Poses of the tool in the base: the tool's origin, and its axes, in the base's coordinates. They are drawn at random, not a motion.
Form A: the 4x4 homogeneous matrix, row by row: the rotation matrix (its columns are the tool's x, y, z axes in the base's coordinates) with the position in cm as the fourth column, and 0 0 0 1 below. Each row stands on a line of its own.
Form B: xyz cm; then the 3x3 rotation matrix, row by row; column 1 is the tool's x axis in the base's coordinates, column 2 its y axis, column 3 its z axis. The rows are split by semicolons. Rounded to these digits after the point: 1 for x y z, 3 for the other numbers.
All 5 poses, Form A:
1:
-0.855 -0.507 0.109 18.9
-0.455 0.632 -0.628 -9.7
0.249 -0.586 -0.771 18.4
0 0 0 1
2:
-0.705 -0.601 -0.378 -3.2
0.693 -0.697 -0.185 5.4
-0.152 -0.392 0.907 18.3
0 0 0 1
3:
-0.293 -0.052 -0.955 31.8
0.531 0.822 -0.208 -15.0
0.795 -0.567 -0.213 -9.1
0 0 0 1
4:
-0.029 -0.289 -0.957 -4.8
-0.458 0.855 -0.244 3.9
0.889 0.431 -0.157 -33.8
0 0 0 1
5:
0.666 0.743 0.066 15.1
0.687 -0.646 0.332 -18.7
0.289 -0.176 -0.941 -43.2
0 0 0 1
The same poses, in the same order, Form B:
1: 18.9 -9.7 18.4; -0.855 -0.507 0.109; -0.455 0.632 -0.628; 0.249 -0.586 -0.771
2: -3.2 5.4 18.3; -0.705 -0.601 -0.378; 0.693 -0.697 -0.185; -0.152 -0.392 0.907
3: 31.8 -15.0 -9.1; -0.293 -0.052 -0.955; 0.531 0.822 -0.208; 0.795 -0.567 -0.213
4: -4.8 3.9 -33.8; -0.029 -0.289 -0.957; -0.458 0.855 -0.244; 0.889 0.431 -0.157
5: 15.1 -18.7 -43.2; 0.666 0.743 0.066; 0.687 -0.646 0.332; 0.289 -0.176 -0.941
